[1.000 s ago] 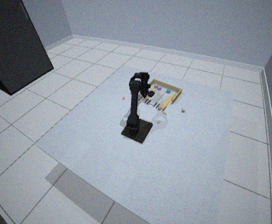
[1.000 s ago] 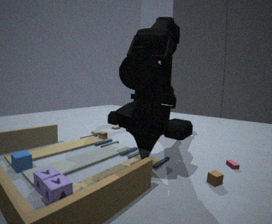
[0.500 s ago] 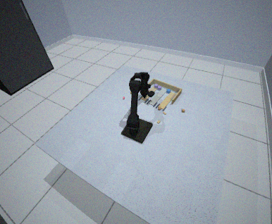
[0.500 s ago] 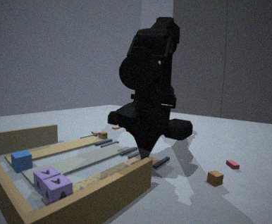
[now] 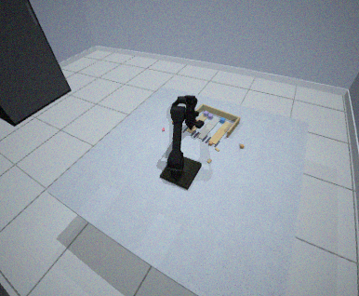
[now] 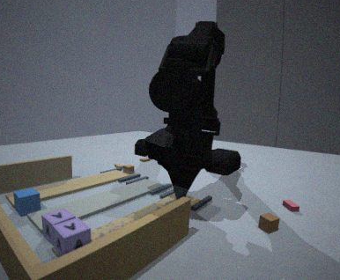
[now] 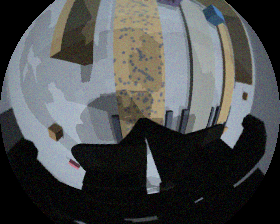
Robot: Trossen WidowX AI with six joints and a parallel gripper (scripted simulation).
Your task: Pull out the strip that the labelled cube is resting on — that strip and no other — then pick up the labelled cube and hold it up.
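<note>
My gripper tip is now 90 mm short of the strip.
</note>
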